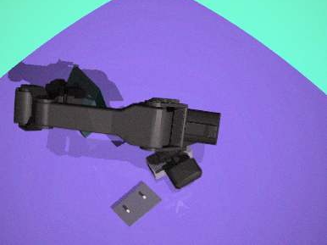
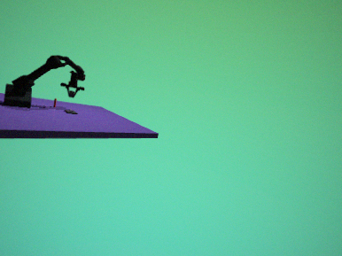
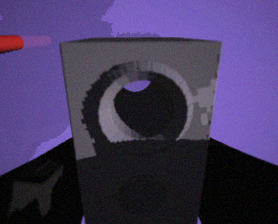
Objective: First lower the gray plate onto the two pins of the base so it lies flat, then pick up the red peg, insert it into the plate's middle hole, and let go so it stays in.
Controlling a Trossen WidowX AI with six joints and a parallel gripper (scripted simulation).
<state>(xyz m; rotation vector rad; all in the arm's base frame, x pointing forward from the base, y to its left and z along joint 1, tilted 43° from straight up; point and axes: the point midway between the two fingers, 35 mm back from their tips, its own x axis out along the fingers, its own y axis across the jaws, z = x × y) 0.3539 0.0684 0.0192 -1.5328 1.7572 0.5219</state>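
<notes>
Now: the base 120 mm to the right of my gripper tip, 120 mm below it and 20 mm behind it. From my gripper tip the other things lie so: red peg 100 mm behind, 90 mm below, 70 mm to the left; gray plate 30 mm above.
</notes>
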